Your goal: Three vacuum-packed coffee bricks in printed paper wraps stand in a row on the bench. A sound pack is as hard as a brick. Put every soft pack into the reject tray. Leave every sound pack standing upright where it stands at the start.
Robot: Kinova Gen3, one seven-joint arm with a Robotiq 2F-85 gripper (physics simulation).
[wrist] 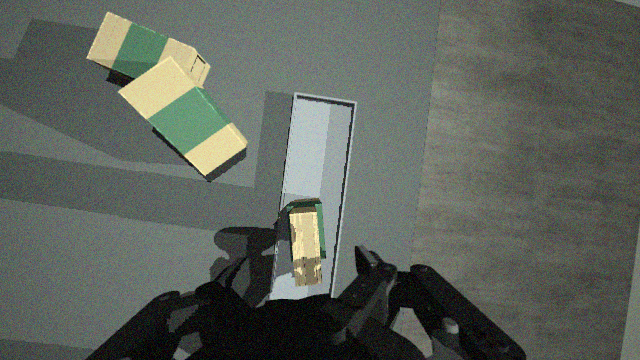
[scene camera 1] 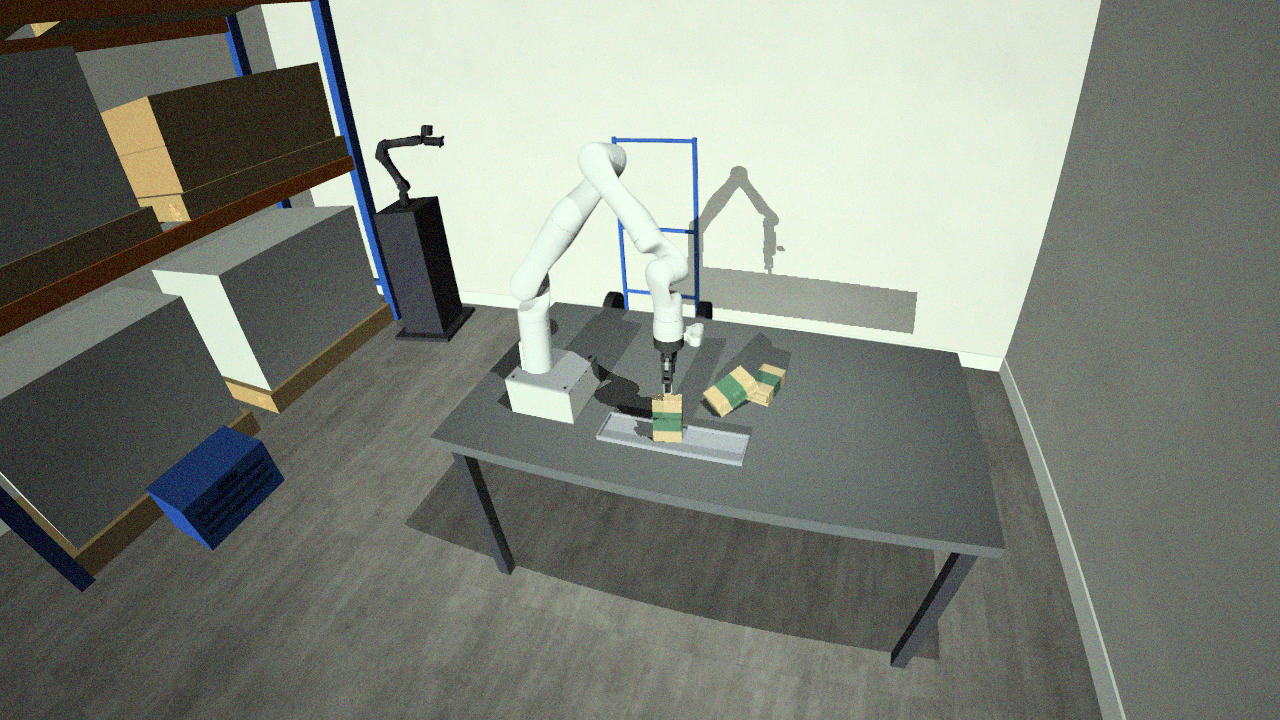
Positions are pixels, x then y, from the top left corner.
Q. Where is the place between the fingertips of the gripper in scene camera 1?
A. At 669, 382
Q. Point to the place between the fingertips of the gripper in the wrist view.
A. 303, 263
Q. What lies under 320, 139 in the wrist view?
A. A grey reject tray.
